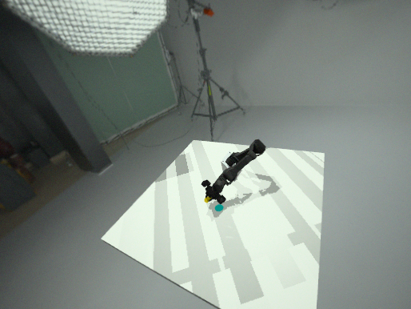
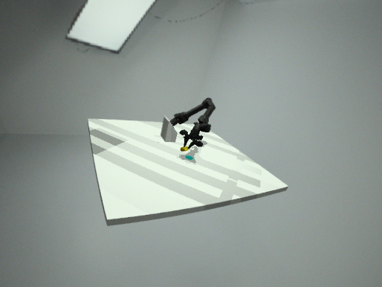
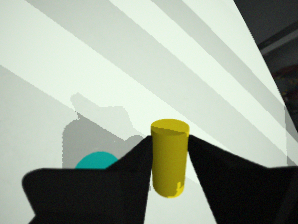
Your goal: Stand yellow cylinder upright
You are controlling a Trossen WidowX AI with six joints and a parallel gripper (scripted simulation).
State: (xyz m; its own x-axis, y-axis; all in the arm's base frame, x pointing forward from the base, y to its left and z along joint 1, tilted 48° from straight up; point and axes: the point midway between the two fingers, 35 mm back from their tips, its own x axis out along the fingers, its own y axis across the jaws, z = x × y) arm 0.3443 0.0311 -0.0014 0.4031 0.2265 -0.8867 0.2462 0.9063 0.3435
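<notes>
My gripper tip is 9 cm above the cyan circle, 6 cm to the right of it and 3 cm past it. Round my gripper tip: yellow cylinder 2 cm behind, 1 cm below.
</notes>
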